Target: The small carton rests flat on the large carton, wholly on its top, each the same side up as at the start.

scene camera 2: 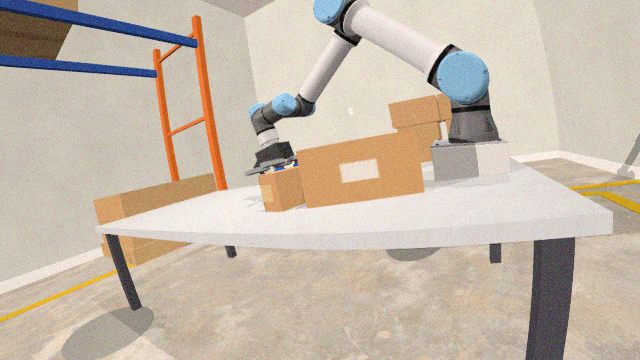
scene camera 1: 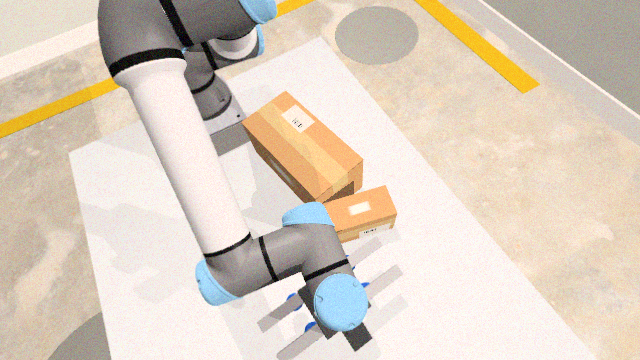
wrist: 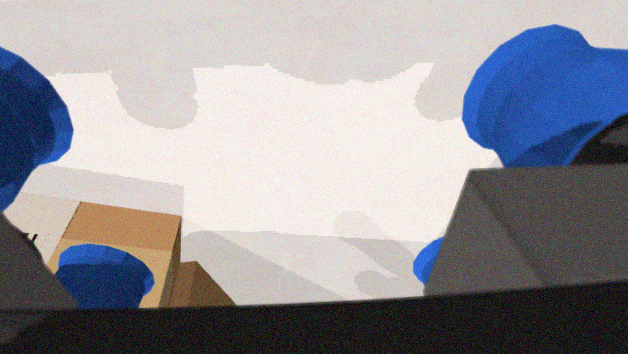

Labels:
my suction head: holds nothing
a large carton [scene camera 1: 318, 166]: on the table
a small carton [scene camera 1: 359, 215]: on the table

